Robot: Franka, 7 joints.
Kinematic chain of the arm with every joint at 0, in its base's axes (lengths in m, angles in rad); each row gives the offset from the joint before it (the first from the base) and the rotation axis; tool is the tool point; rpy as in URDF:
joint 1: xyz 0 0 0.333 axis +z
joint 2: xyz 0 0 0 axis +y
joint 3: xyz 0 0 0.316 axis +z
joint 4: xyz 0.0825 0 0 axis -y
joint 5: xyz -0.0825 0 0.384 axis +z
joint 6: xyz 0 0 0 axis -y
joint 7: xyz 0.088 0 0 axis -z
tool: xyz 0 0 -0.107 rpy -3.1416 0 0
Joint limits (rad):
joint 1: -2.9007..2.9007
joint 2: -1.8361..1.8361
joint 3: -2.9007..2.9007
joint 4: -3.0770..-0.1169
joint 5: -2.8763..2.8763
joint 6: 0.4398..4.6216
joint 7: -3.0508..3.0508
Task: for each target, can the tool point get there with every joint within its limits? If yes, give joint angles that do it. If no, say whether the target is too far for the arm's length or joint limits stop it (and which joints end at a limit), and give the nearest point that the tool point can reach.
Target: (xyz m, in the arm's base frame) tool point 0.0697 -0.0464 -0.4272
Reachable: no: joint limits stop it (at a limit: joint 2) | nearest point 0.0958 -0.0638 -0.3334 | short by 0.099 m
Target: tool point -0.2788 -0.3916 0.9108
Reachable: yes | joints -1.6372 0.6839 -1.2265 -0.4482 -1.2844 1.0858 2.2617
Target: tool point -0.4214 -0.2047 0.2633
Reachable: yes | joints -1.4604 0.3663 -1.2605 -2.6377 -0.2721 3.3280 0.5911
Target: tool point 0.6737 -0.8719 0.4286
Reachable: no: too far | nearest point 0.5226 -0.6763 0.4072 | short by 0.248 m
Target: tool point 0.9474 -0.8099 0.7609
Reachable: no: too far | nearest point 0.6168 -0.5272 0.6116 | short by 0.460 m
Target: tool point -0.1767 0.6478 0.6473
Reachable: yes | joints 1.4722 0.2590 0.4807 -1.3694 2.4360 2.8014 -0.2131
